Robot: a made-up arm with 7 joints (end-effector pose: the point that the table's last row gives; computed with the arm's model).
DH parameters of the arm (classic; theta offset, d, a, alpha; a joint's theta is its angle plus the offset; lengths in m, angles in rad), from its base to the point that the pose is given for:
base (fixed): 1.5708 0.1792 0 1.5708
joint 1: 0 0.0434 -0.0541 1.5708
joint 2: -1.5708 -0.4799 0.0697 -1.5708
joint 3: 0 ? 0.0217 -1.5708
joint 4: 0 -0.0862 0.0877 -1.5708
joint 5: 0 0.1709 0.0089 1.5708
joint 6: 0 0.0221 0.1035 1.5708
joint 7: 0 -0.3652 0.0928 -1.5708
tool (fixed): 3.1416 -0.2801 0 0
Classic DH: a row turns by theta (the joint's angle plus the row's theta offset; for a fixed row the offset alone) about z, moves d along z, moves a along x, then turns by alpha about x.
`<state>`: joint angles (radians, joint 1 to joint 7).
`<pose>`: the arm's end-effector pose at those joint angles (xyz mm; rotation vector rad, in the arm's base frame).
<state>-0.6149 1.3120 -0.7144 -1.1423 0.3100 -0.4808 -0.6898</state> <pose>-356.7 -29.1 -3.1 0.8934 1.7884 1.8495</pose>
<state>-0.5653 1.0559 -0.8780 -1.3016 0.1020 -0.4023 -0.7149</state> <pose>-251.5 -124.6 44.1 0.6255 2.0353 2.1151</pose>
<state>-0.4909 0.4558 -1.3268 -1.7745 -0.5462 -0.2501 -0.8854</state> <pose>114.2 -68.4 140.5 0.5521 -1.6850 -1.8650</pose>
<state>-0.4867 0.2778 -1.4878 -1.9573 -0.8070 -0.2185 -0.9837</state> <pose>190.8 46.4 188.9 0.9329 -1.4248 -1.6487</pose>
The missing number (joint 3, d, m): -0.3071
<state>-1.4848 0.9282 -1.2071 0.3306 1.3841 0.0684 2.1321</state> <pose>-634.6 113.8 936.8 -1.8985 -0.8442 -0.4397</pose>
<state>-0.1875 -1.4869 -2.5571 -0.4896 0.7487 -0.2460 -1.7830</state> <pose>860.6 144.5 497.6 -1.1602 1.0268 1.9489</pose>
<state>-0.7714 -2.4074 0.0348 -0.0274 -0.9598 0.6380 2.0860</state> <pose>693.9 849.5 130.8 1.8347 -0.5490 -0.0964</pose>
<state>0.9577 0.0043 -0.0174 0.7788 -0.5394 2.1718 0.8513</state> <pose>362.3 -251.0 -70.3 -0.6403 -0.6872 2.7505</pose>
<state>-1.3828 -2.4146 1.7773 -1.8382 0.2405 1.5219 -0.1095</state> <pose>561.9 985.5 188.2 1.9227 -1.1835 -1.1084</pose>
